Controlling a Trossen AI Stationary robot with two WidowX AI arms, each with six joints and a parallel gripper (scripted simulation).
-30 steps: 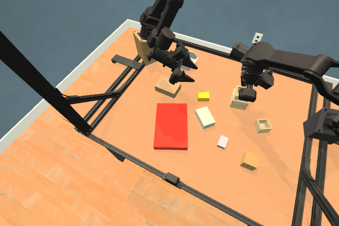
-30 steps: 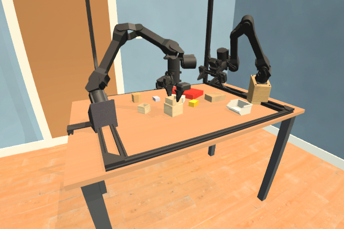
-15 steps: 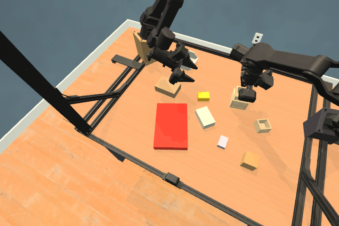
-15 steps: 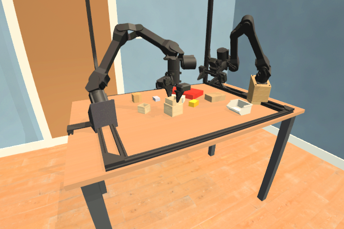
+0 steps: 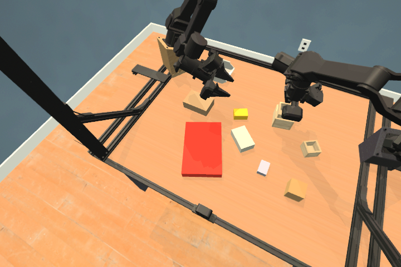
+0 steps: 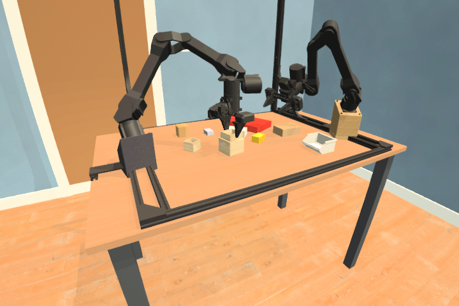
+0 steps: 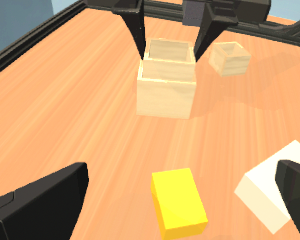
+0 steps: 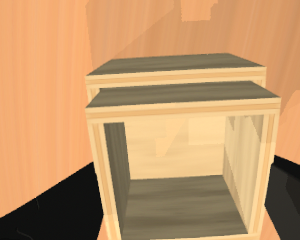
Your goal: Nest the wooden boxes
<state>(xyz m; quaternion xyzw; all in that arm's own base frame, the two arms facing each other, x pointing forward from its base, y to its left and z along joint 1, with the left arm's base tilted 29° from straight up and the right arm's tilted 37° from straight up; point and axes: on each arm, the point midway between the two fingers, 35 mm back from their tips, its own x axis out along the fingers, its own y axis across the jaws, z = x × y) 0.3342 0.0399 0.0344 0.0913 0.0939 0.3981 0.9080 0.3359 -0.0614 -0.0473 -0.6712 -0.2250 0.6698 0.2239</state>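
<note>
Now: right hand 50 mm above the middle-sized wooden box. Round my right hand: yellow block 150 mm to the left, 90 mm below, 60 mm behind; then smallest wooden box 140 mm to the right, 90 mm below, 70 mm behind; then biggest wooden box 80 mm below.
</note>
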